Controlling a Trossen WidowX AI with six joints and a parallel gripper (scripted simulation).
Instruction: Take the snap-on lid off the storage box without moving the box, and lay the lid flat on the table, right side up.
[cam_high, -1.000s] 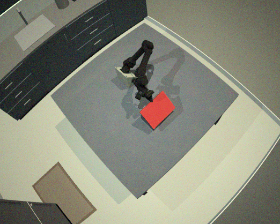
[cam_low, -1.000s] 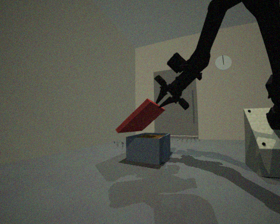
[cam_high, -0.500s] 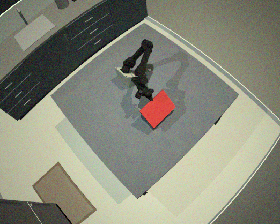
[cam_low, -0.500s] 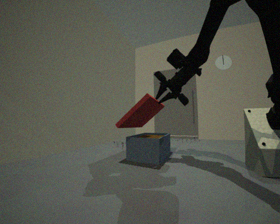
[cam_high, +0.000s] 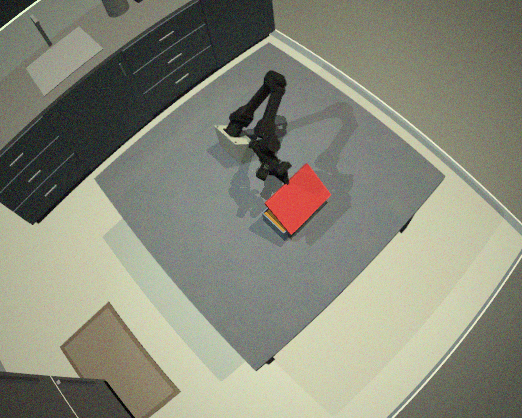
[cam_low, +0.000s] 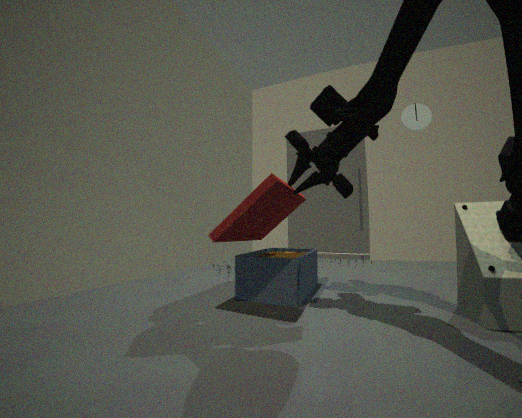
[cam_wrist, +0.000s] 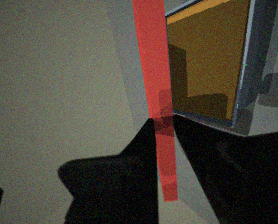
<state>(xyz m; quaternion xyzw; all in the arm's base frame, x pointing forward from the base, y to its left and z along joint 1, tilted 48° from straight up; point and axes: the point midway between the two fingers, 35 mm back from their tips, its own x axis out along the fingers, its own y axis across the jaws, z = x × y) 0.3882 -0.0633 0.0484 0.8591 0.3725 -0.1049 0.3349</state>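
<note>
Right now my gripper tip is 60 mm short of the red lid, 10 mm to the right of it and 50 mm above it. Also, from my gripper tip: grey-blue storage box: 40 mm ahead, 20 mm to the right, 190 mm below.
</note>
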